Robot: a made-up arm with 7 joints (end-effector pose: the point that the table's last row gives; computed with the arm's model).
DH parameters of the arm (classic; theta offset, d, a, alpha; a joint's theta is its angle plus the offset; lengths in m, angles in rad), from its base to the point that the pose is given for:
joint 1: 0 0.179 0 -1.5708
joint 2: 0 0 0 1.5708
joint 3: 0 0.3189 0.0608 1.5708
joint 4: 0 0 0.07 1.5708
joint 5: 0 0.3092 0 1.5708
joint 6: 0 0 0.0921 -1.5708
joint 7: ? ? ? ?
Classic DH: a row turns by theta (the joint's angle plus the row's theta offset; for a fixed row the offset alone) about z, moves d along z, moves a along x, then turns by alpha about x.
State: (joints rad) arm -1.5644 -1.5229 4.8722 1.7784 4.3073 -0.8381 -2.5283
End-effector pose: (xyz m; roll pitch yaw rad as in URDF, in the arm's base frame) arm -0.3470 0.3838 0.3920 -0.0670 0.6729 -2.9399
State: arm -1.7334 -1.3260 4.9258 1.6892 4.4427 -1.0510 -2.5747
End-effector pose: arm -0.2490 0.3656 0.4774 -0.3037 0.4512 -3.0602
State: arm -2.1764 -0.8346 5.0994 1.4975 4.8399 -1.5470 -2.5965
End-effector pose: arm -0.1009 0.2413 0.6010 -0.6758 0.1293 -3.0145
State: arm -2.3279 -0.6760 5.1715 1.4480 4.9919 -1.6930 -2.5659
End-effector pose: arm -0.0918 0.1962 0.6181 -0.7391 0.1114 -2.9464
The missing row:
joint 7: 0 0.1176 0 0
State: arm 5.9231 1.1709 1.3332 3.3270 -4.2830 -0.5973 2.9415
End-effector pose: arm 0.6023 -0.2750 0.3256 -2.8102 -1.4207 -0.7403
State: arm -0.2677 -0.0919 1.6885 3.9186 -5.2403 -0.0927 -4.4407
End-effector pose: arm -0.0076 -0.3155 0.7197 0.2138 -0.7875 1.1477
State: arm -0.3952 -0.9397 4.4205 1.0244 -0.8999 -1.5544 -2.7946
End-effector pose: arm -0.3758 -0.2073 0.3698 0.3927 0.4407 -1.2620
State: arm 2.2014 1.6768 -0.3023 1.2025 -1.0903 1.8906 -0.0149
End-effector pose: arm 0.0995 0.2666 -0.1826 -0.3559 0.7131 -0.2070
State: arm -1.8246 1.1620 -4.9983 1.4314 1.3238 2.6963 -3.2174
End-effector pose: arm 0.2495 -0.3544 0.3419 0.7033 0.6413 -2.7494
